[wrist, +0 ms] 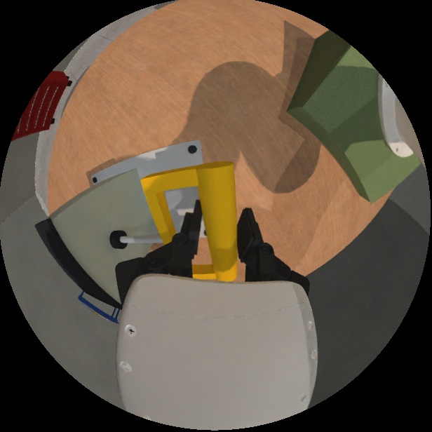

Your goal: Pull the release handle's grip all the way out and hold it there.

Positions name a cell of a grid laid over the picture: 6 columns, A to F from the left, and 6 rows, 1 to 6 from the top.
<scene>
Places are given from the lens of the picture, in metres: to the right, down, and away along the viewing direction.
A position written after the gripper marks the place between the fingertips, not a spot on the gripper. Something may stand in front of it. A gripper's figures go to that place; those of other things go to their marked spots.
gripper (D3): 0.01, 0.00, 0.13
yellow release handle grip (C3): 0.00, -0.02, 0.08
light grey base plate (C3): -0.04, -0.08, 0.17
The marked spots on the light grey base plate and the yellow release handle grip are 0.12 m apart.
</scene>
